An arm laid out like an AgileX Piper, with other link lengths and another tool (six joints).
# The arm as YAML. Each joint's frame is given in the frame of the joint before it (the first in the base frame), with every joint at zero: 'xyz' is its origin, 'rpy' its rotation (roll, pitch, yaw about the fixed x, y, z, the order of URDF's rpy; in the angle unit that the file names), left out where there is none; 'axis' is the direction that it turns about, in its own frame. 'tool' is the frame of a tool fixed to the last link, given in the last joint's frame.
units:
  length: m
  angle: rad
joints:
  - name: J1
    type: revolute
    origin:
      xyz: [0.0, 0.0, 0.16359]
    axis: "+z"
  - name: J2
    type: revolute
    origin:
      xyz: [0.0, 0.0, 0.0]
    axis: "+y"
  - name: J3
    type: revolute
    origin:
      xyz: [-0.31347, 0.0, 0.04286]
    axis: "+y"
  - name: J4
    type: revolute
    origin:
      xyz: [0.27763, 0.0, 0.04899]
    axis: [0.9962, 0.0, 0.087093]
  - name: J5
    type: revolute
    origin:
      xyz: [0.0, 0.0, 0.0]
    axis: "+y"
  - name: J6
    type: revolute
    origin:
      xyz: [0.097, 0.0, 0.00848]
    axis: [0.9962, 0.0, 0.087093]
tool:
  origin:
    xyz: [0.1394, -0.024, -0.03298]
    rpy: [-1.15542, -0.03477, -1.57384]
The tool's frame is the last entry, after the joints.
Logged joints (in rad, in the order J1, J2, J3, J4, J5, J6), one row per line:
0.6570 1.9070 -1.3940 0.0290 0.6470 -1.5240
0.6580 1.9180 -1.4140 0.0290 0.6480 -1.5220
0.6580 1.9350 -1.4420 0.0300 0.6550 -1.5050
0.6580 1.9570 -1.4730 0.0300 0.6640 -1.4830
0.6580 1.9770 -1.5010 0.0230 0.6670 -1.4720
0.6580 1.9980 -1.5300 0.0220 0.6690 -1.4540
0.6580 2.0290 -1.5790 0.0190 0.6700 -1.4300
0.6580 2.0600 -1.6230 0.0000 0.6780 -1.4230
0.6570 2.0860 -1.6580 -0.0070 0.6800 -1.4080
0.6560 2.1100 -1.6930 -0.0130 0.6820 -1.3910
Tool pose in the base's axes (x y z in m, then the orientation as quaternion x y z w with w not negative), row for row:
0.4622 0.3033 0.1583 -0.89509 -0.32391 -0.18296 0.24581
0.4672 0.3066 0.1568 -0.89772 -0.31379 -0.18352 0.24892
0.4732 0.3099 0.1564 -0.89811 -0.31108 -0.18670 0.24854
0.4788 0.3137 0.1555 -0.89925 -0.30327 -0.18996 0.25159
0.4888 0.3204 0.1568 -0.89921 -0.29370 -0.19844 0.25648
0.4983 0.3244 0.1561 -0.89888 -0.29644 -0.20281 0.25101
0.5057 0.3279 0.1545 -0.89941 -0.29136 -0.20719 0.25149
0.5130 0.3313 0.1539 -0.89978 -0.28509 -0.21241 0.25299
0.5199 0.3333 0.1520 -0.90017 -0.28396 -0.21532 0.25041
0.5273 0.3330 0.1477 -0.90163 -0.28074 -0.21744 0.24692
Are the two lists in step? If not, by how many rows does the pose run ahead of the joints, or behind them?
The pose runs 2 rows ahead of the joints: the pose in row i belongs to the joints in row i + 2.
